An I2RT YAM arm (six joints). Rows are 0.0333 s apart.
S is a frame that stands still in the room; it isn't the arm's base.
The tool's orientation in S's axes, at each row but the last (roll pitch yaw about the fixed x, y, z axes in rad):
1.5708 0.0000 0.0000
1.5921 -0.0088 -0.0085
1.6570 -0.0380 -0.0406
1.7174 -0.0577 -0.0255
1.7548 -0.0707 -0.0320
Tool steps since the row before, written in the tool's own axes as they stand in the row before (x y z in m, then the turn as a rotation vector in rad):
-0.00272 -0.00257 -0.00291 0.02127 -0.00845 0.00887
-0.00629 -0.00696 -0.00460 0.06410 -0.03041 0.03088
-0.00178 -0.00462 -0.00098 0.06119 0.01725 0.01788
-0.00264 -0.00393 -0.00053 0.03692 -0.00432 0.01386
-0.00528 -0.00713 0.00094 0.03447 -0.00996 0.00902
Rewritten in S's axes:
-0.00272 0.00291 -0.00257 0.02127 -0.00887 -0.00845
-0.00619 0.00480 -0.00692 0.06411 -0.03077 -0.03050
-0.00155 0.00144 -0.00458 0.05972 -0.02174 0.01796
-0.00239 0.00116 -0.00396 0.03688 -0.01403 -0.00416
-0.00474 0.00053 -0.00754 0.03495 -0.00817 -0.00898

